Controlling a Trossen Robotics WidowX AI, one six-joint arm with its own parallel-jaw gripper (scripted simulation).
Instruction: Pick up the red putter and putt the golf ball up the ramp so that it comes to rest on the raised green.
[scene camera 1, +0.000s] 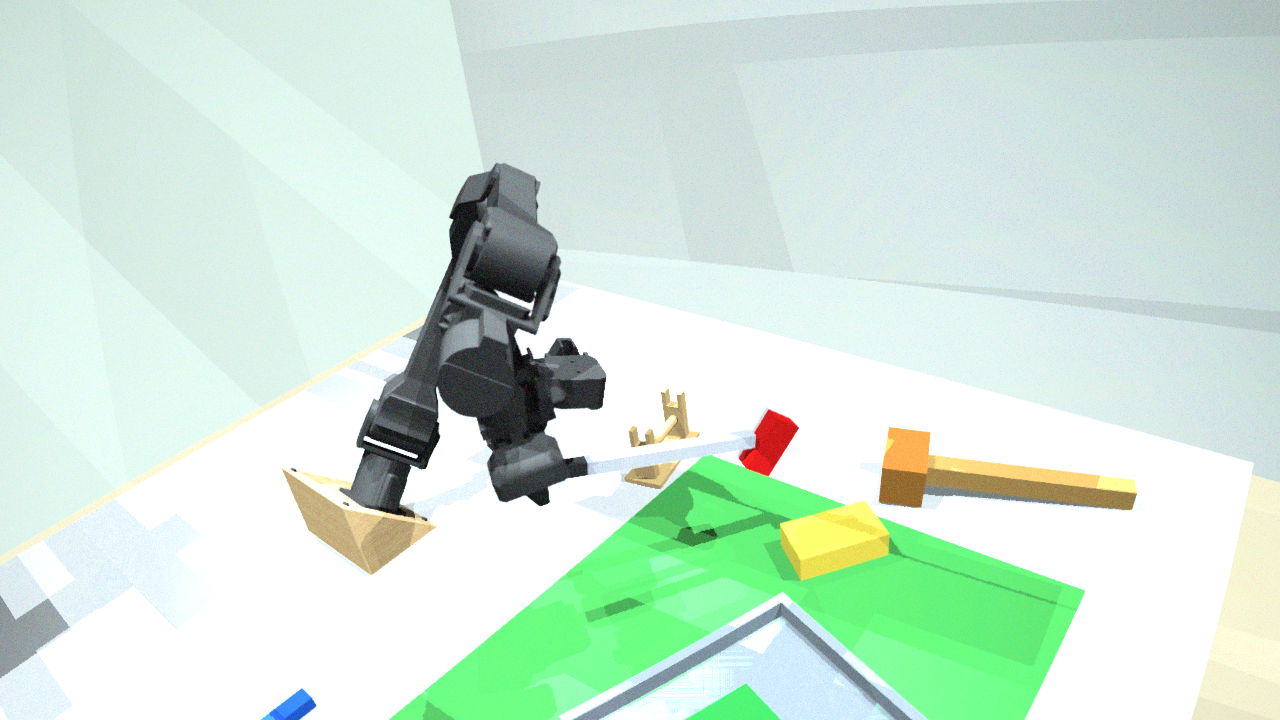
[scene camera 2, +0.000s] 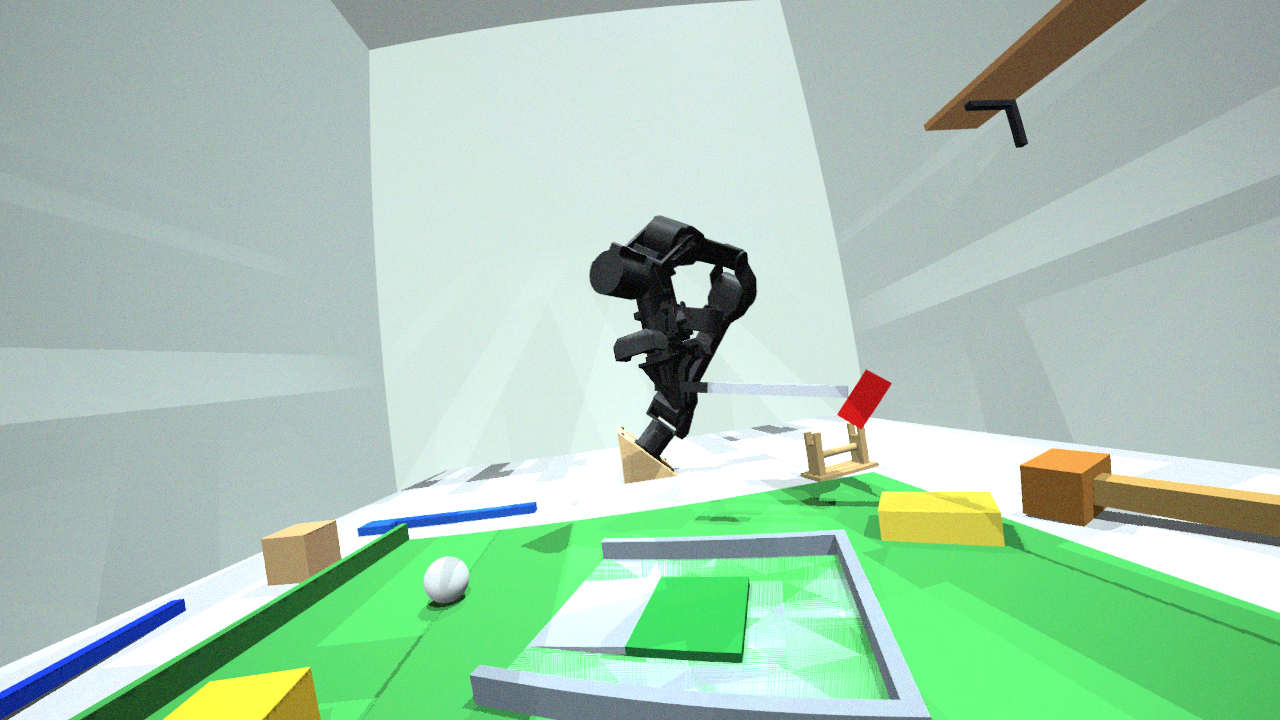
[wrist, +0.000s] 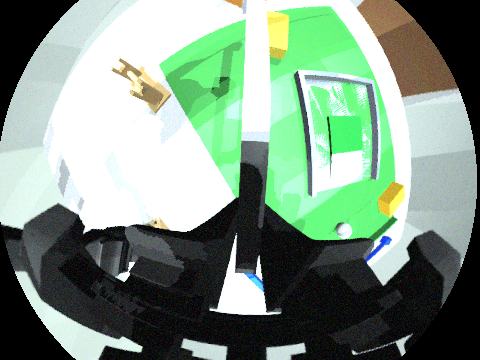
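Observation:
The gripper is carrying a red putter, and you can see that gripper in scene camera 2 and in the wrist view too. There's a wooden mallet here as well, and a yellow block.

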